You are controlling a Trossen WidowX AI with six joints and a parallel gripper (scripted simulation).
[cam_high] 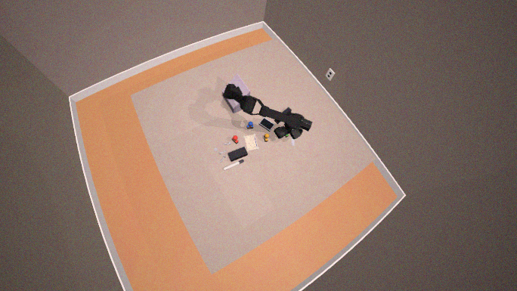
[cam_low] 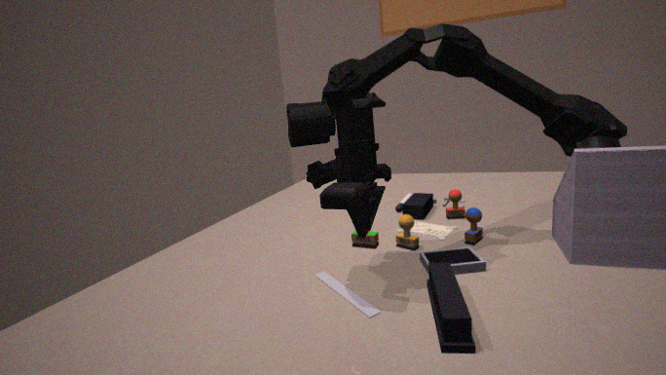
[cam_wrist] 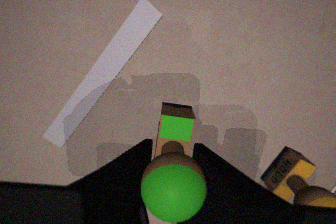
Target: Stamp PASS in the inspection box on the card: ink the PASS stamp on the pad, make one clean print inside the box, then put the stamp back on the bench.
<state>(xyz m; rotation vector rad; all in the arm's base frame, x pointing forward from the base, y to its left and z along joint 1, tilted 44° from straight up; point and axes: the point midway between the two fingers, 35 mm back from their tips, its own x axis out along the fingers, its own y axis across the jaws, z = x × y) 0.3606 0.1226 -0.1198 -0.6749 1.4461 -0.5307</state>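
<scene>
My gripper tip is now 130 mm past the ink pad, 60 mm to the left of it and 60 mm above it. The rest, counted from my gripper tip: grey ruler 70 mm to the left, 70 mm below, 10 mm ahead; green stamp right at my gripper tip; orange stamp 110 mm to the right, 50 mm below, 40 mm behind.
</scene>
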